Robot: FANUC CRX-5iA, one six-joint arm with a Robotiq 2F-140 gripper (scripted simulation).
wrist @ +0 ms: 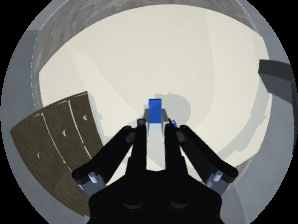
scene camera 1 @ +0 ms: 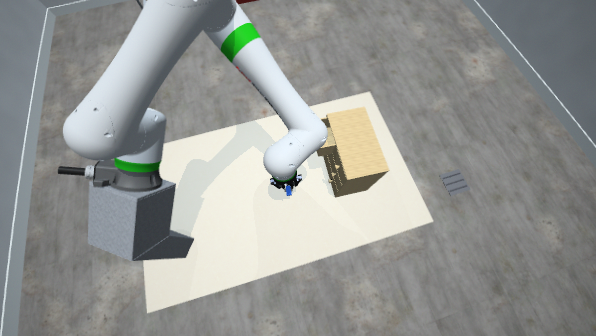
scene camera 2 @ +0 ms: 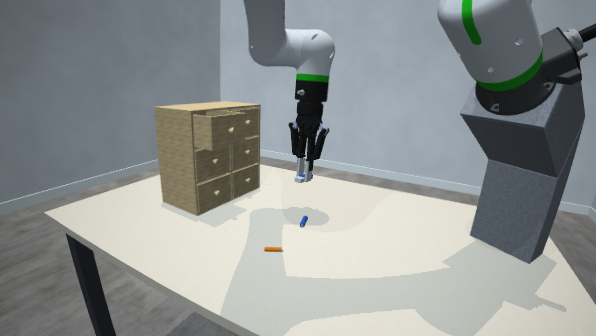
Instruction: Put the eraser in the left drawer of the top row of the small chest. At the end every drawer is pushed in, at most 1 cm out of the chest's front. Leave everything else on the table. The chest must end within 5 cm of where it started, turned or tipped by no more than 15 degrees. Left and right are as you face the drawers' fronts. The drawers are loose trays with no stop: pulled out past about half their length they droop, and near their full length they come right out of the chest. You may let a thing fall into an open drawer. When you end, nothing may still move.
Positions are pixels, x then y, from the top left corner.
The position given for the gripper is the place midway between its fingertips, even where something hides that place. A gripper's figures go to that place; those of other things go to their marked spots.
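Scene:
The gripper (wrist: pixel 155 115) is 0.21 m from the lens, while a drawer (wrist: pixel 79 106) is 0.33 m from the lens.

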